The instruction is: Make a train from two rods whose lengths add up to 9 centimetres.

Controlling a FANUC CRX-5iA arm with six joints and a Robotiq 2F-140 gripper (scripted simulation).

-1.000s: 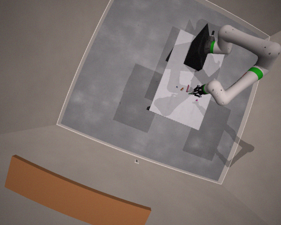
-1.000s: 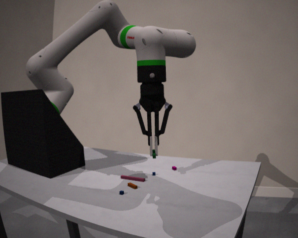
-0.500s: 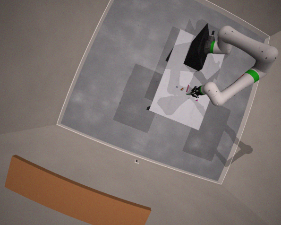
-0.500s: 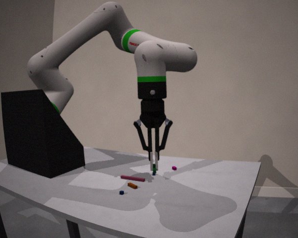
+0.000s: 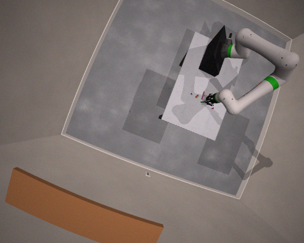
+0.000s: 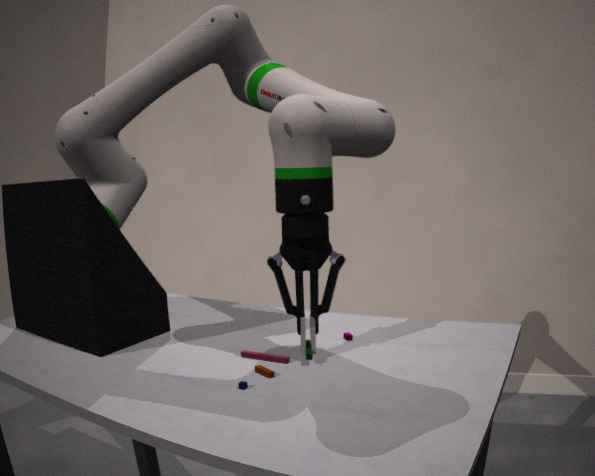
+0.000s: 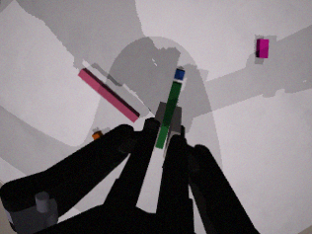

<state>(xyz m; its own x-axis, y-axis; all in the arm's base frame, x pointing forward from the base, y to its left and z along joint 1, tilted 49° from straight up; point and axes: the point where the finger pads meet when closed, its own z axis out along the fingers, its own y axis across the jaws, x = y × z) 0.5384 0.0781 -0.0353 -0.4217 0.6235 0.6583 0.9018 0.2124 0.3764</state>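
Right now my hand is 3 cm above the green rod. From my hand the other things lie so: pink rod 7 cm behind, 4 cm below, 3 cm to the right; orange rod 10 cm to the right, 4 cm below, 4 cm behind; magenta rod 13 cm to the left, 4 cm below, 3 cm ahead.
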